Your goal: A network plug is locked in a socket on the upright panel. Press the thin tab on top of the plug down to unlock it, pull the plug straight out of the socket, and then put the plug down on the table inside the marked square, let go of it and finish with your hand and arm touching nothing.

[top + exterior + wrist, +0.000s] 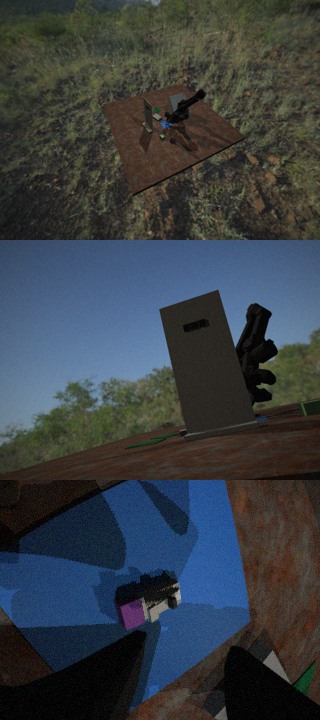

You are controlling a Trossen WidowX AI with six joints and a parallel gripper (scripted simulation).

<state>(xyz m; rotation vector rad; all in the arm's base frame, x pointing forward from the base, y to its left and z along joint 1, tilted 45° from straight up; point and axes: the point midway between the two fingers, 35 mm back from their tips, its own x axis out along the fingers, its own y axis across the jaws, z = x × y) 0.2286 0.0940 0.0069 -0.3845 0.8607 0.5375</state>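
Right now my gripper tip is 10 mm short of the network plug and 30 mm above it. The rest, counted from my gripper tip: small green cube 160 mm ahead, 140 mm to the left, 30 mm below; blue marked square 10 mm ahead, 40 mm below; flat grey piece 40 mm ahead, 160 mm to the right, 30 mm below.
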